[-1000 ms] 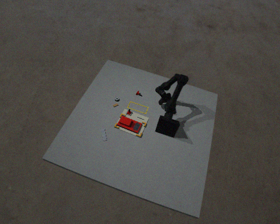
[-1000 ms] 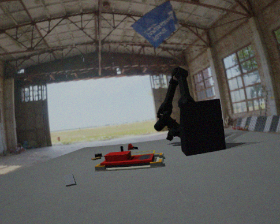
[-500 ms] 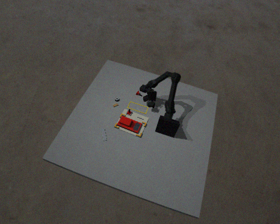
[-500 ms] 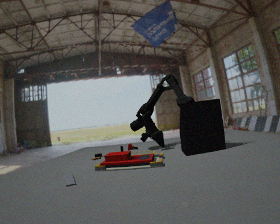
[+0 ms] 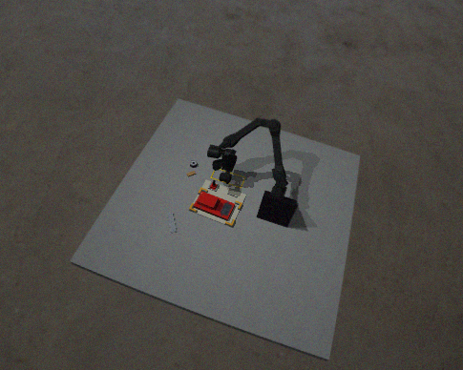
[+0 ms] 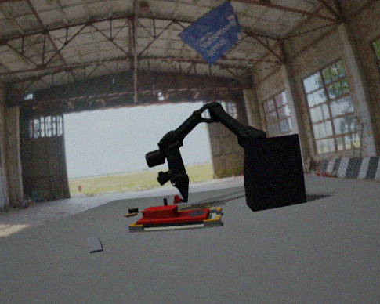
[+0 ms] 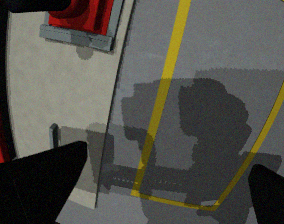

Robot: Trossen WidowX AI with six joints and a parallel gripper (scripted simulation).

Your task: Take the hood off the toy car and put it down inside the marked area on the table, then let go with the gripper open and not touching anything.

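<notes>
The red hood lies 19 cm to the left of my gripper tip and 6 cm ahead of it. The rest, counted from my gripper tip: black wheel (23 cm ahead, 4 cm to the right, 3 cm below).
</notes>
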